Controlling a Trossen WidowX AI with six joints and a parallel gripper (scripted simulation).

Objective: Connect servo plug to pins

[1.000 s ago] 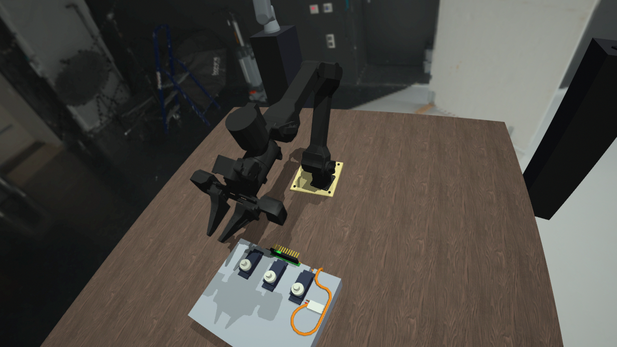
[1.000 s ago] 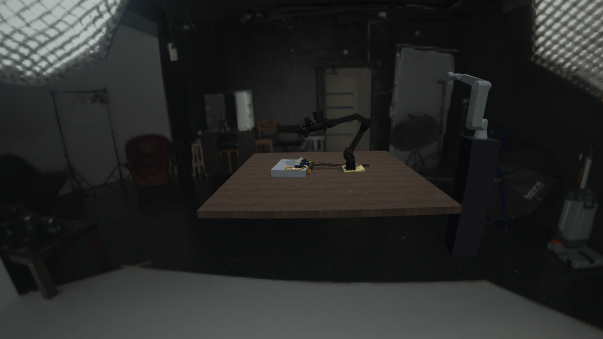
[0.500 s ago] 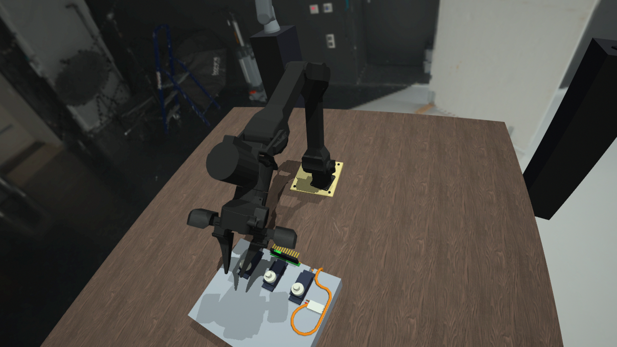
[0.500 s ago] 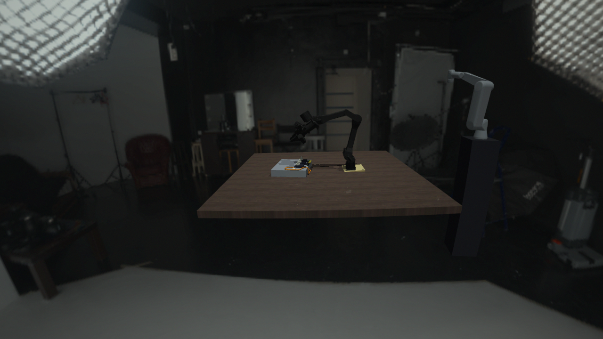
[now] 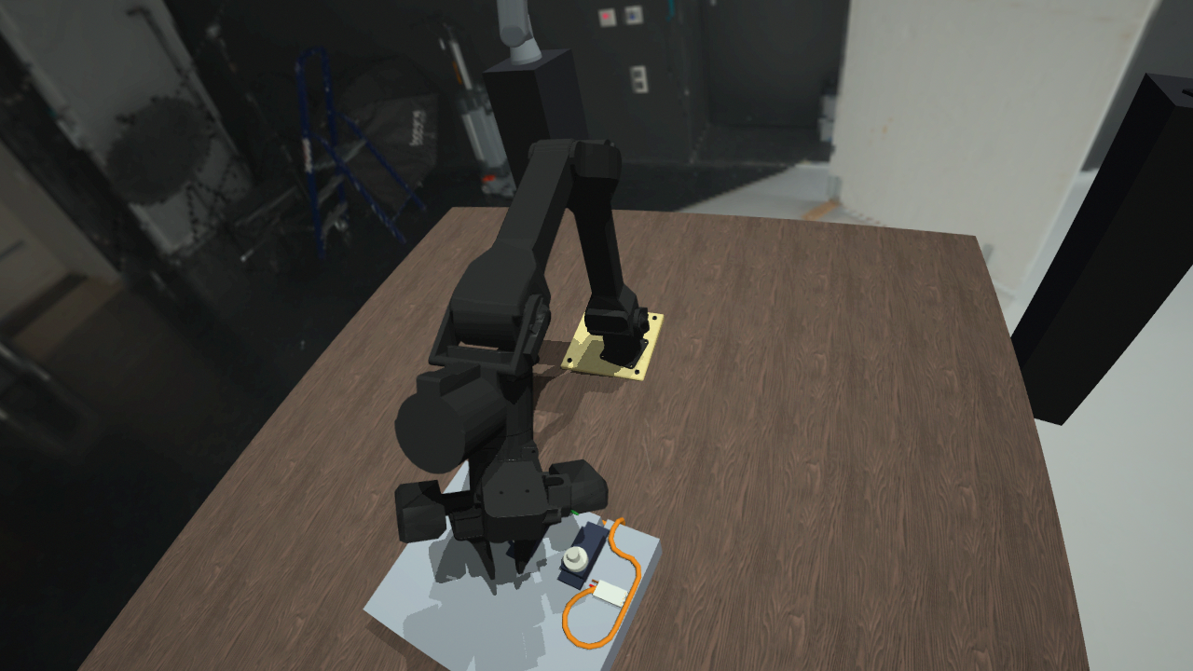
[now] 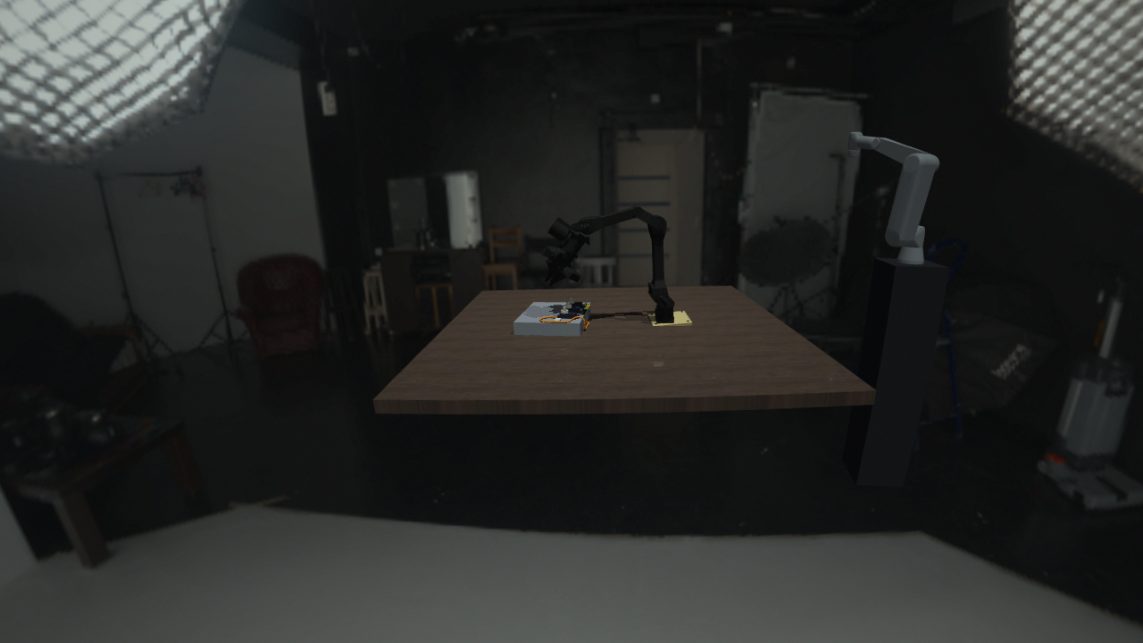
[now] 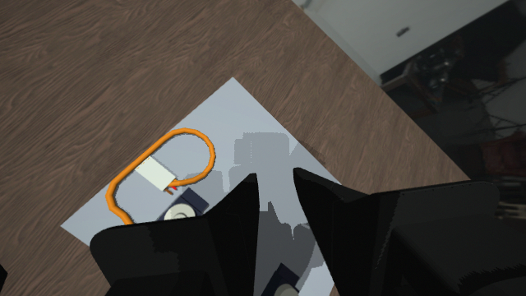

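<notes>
My gripper tip is now 30 mm short of the grey printed holder, 50 mm to the left of it and 140 mm above it.
</notes>
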